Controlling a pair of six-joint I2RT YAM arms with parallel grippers.
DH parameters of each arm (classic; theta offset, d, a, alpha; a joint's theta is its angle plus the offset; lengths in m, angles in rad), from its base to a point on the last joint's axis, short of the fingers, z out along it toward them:
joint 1: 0 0.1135 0.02 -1.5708
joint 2: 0 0 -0.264 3.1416
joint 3: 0.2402 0 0.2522 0
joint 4: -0.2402 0 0.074 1.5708
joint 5: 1.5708 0 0 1.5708
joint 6: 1.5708 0.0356 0 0
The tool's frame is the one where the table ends.
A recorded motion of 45 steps. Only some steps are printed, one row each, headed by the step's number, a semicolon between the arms.
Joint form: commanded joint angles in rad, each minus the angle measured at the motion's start. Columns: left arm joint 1, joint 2, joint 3, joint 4, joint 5, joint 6; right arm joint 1, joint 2, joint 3, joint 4, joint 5, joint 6.
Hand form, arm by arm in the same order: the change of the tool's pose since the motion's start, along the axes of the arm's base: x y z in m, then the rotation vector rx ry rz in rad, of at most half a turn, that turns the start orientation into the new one. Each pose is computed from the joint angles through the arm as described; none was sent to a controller.
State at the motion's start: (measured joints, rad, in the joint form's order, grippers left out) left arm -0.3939 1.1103 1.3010 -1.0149 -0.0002 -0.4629; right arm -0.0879 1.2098 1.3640 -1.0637 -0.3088 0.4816
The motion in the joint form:
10: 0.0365 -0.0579 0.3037 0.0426 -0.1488 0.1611; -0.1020 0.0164 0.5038 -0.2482 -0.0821 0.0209
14: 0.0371 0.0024 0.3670 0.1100 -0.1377 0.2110; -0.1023 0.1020 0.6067 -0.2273 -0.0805 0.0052
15: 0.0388 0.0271 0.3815 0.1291 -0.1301 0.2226; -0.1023 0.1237 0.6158 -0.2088 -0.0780 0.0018
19: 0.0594 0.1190 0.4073 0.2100 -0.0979 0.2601; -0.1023 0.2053 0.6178 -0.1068 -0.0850 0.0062
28: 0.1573 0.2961 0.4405 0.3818 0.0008 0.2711; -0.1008 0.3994 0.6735 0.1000 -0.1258 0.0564
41: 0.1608 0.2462 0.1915 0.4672 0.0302 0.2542; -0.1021 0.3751 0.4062 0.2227 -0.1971 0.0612
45: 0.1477 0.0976 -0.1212 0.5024 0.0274 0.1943; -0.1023 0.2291 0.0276 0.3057 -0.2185 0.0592
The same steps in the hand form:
10: -0.0331 0.0260 0.1030 0.0601 -0.4436 0.0630; -0.0516 -0.0106 0.1180 0.0395 -0.2397 -0.0576
14: -0.0178 0.0200 0.1181 0.0682 -0.5187 0.0338; -0.0313 -0.0147 0.1307 0.0210 -0.2811 -0.0471
15: -0.0102 0.0173 0.1200 0.0707 -0.5288 0.0237; -0.0230 -0.0163 0.1306 0.0159 -0.2875 -0.0465
19: 0.0232 0.0086 0.1185 0.0839 -0.5481 -0.0024; 0.0138 -0.0232 0.1235 0.0202 -0.3091 -0.0434
28: 0.0945 0.0104 0.1041 0.0581 -0.5686 0.0064; 0.0907 -0.0362 0.1072 0.0734 -0.3666 -0.0397
41: 0.1001 0.0091 0.0454 0.0541 -0.4522 -0.0150; 0.1080 -0.0376 0.0452 0.1458 -0.2511 -0.0011
45: 0.0680 0.0132 -0.0179 0.0374 -0.3127 0.0023; 0.0773 -0.0311 -0.0242 0.1876 -0.1067 0.0001

